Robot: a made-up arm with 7 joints. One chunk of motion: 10 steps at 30 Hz.
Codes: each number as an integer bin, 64 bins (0 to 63) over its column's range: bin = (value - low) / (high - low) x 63, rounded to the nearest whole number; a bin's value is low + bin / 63 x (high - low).
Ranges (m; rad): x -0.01..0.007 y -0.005..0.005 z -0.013..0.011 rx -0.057..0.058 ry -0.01..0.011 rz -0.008..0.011
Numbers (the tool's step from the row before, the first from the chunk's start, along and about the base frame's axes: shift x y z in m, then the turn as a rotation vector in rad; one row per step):
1: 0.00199 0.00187 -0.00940 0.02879 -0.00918 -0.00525
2: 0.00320 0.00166 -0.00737 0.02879 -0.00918 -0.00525
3: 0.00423 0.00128 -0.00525 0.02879 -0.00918 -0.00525
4: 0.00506 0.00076 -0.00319 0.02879 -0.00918 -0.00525
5: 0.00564 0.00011 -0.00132 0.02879 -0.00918 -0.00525
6: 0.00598 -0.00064 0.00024 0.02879 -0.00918 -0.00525
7: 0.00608 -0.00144 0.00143 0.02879 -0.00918 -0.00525
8: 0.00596 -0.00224 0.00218 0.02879 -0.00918 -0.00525
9: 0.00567 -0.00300 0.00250 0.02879 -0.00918 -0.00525
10: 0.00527 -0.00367 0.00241 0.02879 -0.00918 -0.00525
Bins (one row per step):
1: 44 43 9 47 2 9
2: 49 42 15 47 2 9
3: 53 40 20 47 2 9
4: 56 36 26 47 2 9
5: 58 32 31 47 2 9
6: 59 27 35 47 2 9
7: 60 22 38 47 2 9
8: 59 17 40 47 2 9
9: 58 13 41 47 2 9
10: 57 8 40 47 2 9

